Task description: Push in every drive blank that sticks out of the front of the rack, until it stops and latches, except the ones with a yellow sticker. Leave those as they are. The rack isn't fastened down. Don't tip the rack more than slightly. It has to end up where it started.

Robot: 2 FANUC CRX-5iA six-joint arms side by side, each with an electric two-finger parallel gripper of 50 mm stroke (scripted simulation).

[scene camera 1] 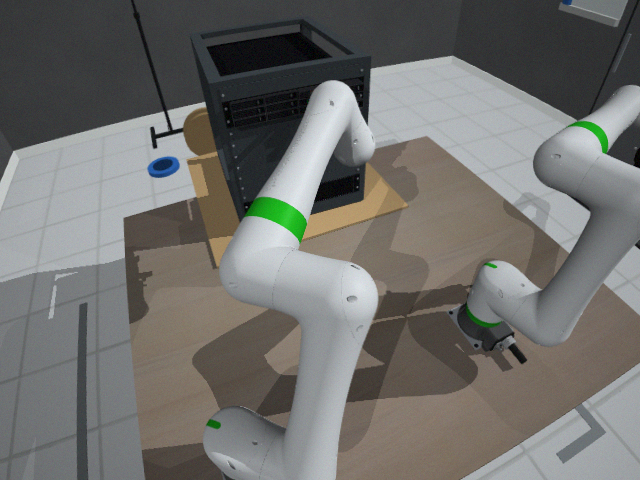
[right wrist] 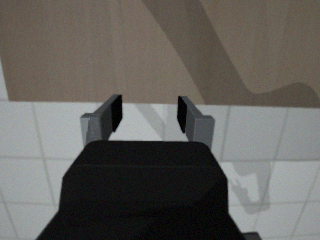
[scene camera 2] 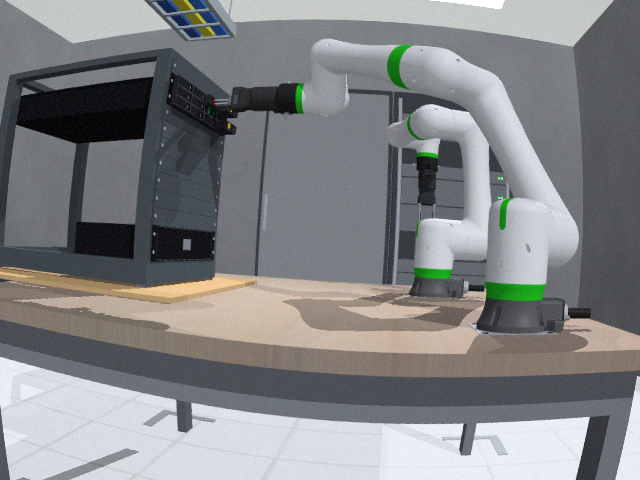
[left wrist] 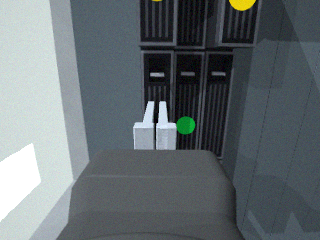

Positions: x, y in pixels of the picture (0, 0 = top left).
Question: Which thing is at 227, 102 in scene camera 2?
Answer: My left gripper.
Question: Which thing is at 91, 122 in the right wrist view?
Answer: My right gripper.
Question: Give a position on a dark rack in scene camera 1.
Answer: At 252, 153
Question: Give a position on a red-stickered blank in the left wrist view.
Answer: At 156, 65
